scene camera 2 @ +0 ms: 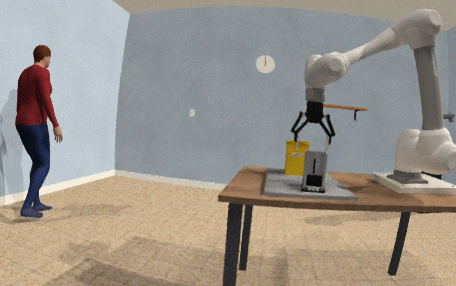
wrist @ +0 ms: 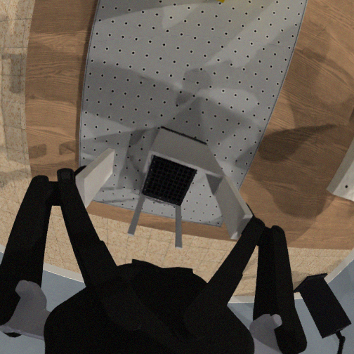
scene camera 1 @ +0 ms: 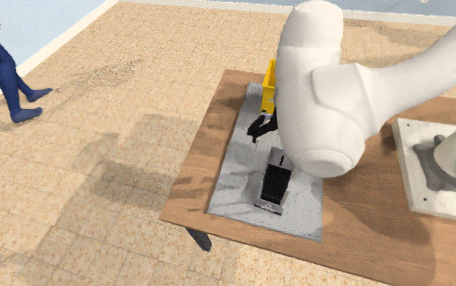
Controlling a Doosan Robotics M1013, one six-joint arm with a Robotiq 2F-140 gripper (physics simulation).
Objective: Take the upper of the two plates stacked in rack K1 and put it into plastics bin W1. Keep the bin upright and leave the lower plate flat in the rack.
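Places are measured from the arm's base along level axes (x ahead, y left, z up), in metres.
Where they show: gripper, between the fingertips: (scene camera 2: 311,151) (scene camera 1: 277,152); arm's base, origin of its link: (scene camera 2: 406,180) (scene camera 1: 448,169).
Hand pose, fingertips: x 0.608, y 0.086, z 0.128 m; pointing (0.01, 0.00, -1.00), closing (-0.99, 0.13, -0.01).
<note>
Each offset is from my fingertips to the top centre of the thing. Level surfaces: height alone.
Rack K1 @(dy +0.060, dx -0.005, dz +0.000 m) (scene camera 1: 268,204) (scene camera 2: 308,165) (wrist: 182,150) is grey and stands upright on the perforated board. A black gridded plate @(dy +0.051, dx -0.008, dz -0.105 m) (scene camera 1: 275,184) (scene camera 2: 314,180) (wrist: 169,180) lies in it; whether a second one lies under it cannot be told, as the layers do not show apart. Yellow bin W1 @(dy -0.362, dx -0.009, dz +0.027 m) (scene camera 1: 268,101) (scene camera 2: 296,166) (wrist: 221,1) stands upright behind the rack; a sliver of it shows in the wrist view. My gripper (scene camera 2: 312,143) (wrist: 167,174) is open and empty, pointing down above the rack, its pads on either side of it in the wrist view. The arm hides part of the bin and gripper in scene camera 1.
The grey perforated board @(dz -0.150 m) (scene camera 1: 240,150) (scene camera 2: 280,188) (wrist: 150,60) lies on the wooden table @(dz -0.165 m) (scene camera 1: 350,215). The arm's white base plate (scene camera 1: 416,200) (wrist: 345,185) is at the right. A person (scene camera 1: 9,82) (scene camera 2: 35,100) stands at the far left, away from the table.
</note>
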